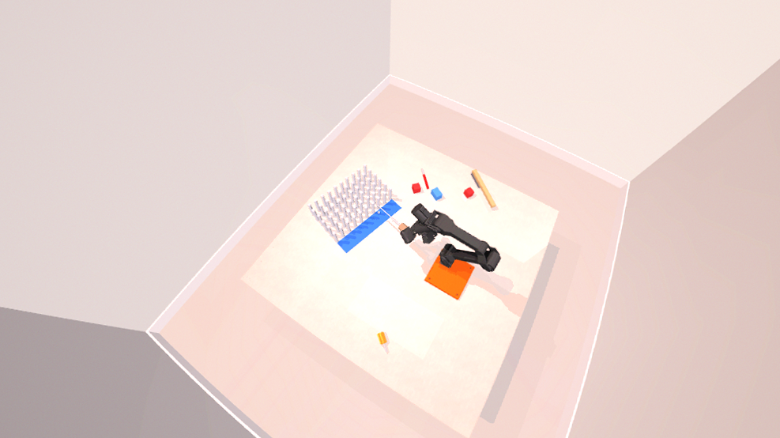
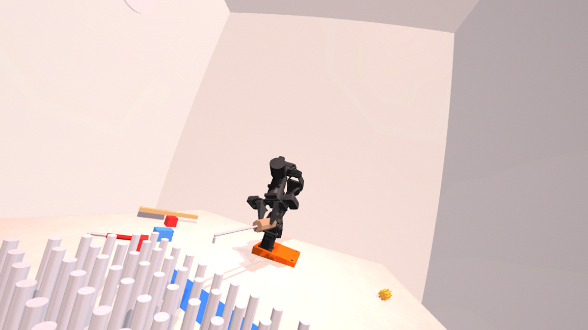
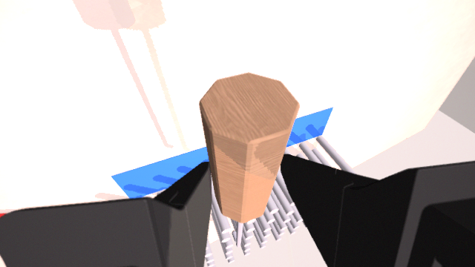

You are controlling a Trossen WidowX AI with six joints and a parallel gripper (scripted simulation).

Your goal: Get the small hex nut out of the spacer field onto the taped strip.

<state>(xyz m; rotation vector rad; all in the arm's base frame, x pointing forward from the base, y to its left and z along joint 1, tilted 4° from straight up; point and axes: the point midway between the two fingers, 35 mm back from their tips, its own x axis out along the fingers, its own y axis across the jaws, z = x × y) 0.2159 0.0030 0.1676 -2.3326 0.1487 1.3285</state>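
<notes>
My gripper tip is now 14 cm past the orange toothed piece, 48 cm to the right of it and 15 cm above it. Round my gripper tip: blue block: 1 cm behind, 36 cm to the right, 15 cm below; then blue taped strip: 22 cm ahead, 1 cm to the right, 17 cm below; then hook tool: 10 cm ahead, 3 cm to the right, 2 cm below.
</notes>
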